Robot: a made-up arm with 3 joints. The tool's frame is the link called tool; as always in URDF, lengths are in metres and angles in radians.
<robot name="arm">
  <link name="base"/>
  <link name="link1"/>
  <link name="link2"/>
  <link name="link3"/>
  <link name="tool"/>
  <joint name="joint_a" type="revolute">
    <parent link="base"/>
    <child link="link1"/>
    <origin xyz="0 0 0.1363" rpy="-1.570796 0 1.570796"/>
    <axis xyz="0 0 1"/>
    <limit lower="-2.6" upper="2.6"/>
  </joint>
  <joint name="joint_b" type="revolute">
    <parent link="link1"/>
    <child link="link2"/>
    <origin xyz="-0.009 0.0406 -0.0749" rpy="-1.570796 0 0"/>
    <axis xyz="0 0 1"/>
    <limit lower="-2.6" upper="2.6"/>
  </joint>
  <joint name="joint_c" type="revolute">
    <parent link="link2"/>
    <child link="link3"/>
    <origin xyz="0.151 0.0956 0.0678" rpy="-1.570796 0 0"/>
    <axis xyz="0 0 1"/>
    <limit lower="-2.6" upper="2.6"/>
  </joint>
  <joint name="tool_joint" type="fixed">
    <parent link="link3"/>
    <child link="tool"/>
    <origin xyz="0.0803 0.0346 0.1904" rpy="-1.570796 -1.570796 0"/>
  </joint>
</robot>
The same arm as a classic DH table. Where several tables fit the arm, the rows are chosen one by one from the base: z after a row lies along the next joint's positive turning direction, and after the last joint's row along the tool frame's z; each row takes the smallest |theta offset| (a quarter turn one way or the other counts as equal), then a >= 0, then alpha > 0; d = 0 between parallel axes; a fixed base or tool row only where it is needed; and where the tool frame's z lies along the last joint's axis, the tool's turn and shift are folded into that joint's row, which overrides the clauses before.
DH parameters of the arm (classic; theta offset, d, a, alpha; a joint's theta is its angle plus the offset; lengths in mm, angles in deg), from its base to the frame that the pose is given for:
base (fixed): -90.00 136.3 0.0 90.00
joint_a: 0.00 -74.9 9.0 90.00
joint_b: 0.00 108.4 -151.0 90.00
joint_c: 0.00 286.0 -80.3 90.00
tool (fixed): 90.00 34.6 0.0 0.00
Joint limits (deg, base to tool): -148.97..148.97 -148.97..148.97 -148.97..148.97

